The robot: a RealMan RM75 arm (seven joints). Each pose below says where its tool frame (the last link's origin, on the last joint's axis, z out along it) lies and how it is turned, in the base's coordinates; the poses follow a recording.
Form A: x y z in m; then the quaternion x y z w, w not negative.
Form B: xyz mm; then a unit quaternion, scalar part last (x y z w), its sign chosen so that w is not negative. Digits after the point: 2 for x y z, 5 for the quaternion.
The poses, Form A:
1: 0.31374 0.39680 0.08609 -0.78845 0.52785 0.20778 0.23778
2: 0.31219 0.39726 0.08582 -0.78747 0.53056 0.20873 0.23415
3: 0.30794 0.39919 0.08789 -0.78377 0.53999 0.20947 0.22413
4: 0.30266 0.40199 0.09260 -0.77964 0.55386 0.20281 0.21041
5: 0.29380 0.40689 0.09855 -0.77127 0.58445 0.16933 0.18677
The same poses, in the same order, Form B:
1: 313.74 396.80 86.09 -0.78845 0.52785 0.20778 0.23778
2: 312.19 397.26 85.82 -0.78747 0.53056 0.20873 0.23415
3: 307.94 399.19 87.89 -0.78377 0.53999 0.20947 0.22413
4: 302.66 401.99 92.60 -0.77964 0.55386 0.20281 0.21041
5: 293.80 406.89 98.55 -0.77127 0.58445 0.16933 0.18677
